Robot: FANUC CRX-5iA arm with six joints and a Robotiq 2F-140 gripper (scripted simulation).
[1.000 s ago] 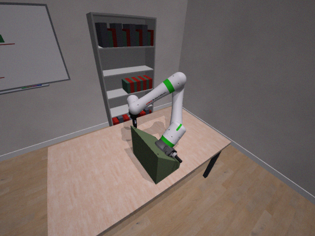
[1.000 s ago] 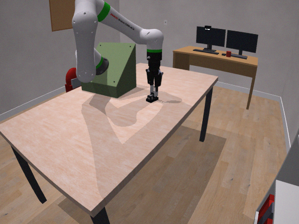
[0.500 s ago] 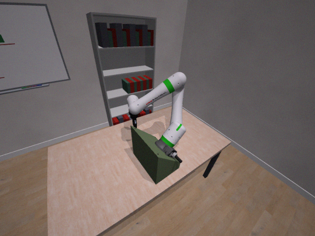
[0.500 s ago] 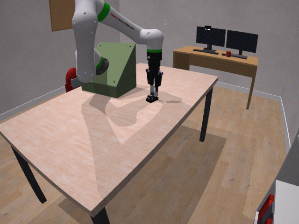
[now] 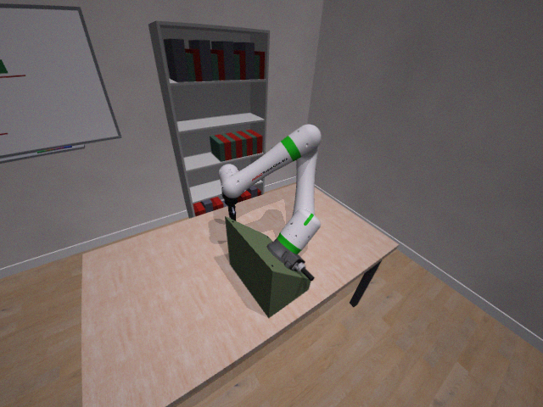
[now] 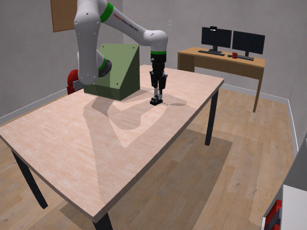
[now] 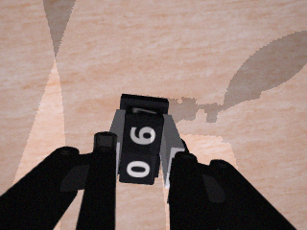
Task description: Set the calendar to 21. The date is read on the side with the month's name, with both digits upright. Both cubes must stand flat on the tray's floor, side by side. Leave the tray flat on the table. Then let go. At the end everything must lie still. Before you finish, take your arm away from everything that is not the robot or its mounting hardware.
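Right now the black tray is 10 mm behind my hand, 20 mm to the right of it and 50 mm below it.
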